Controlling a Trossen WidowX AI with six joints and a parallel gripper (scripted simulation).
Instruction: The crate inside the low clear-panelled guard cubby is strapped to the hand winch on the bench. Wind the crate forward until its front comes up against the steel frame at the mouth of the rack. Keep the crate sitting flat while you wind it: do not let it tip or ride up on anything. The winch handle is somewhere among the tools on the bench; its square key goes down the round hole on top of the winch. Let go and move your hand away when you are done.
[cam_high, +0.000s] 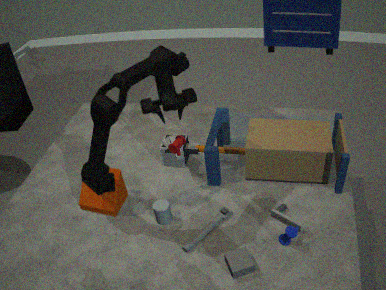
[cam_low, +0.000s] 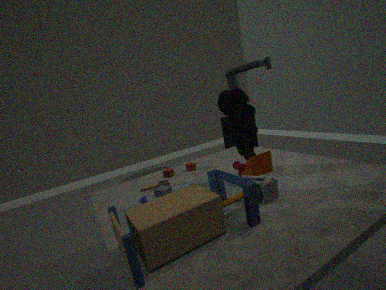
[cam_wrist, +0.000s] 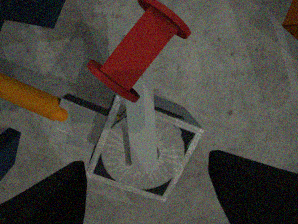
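Now: the red handle 1 cm ahead of my gripper tip, 4 cm to the right of it and 8 cm below it. Also, from my gripper tip: winch handle with red knob: 1 cm to the right, 11 cm below; grey block: 23 cm ahead, 44 cm to the right, 20 cm below; grey winch: 4 cm behind, 4 cm to the left, 18 cm below.
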